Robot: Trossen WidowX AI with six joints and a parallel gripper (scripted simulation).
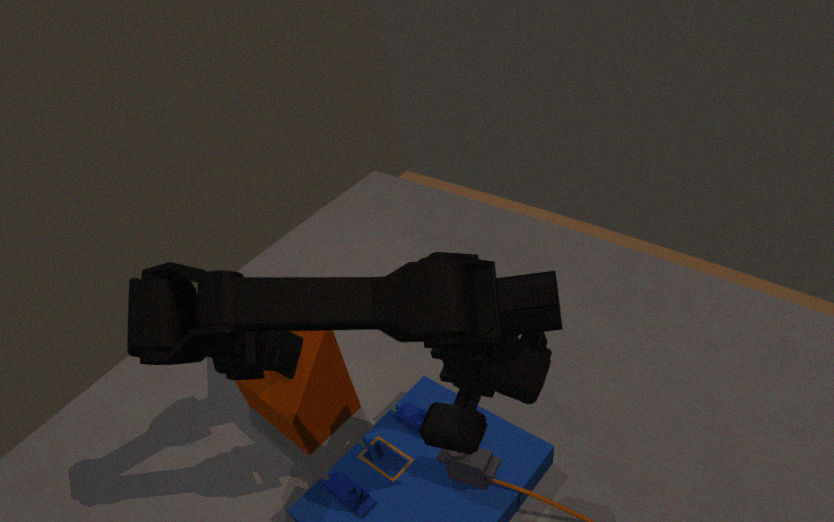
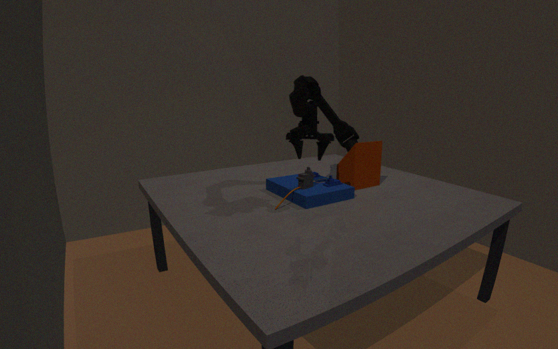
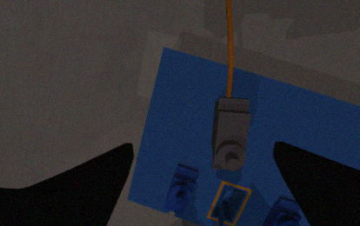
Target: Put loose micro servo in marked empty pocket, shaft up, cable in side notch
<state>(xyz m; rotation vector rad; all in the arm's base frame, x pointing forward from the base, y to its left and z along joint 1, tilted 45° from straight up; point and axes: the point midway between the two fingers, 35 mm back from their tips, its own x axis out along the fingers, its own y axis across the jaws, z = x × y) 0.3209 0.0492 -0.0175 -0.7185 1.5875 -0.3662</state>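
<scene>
Now: the blue deck 140 mm below my gripper tip, 80 mm to the right of it and 20 mm behind it.
</scene>
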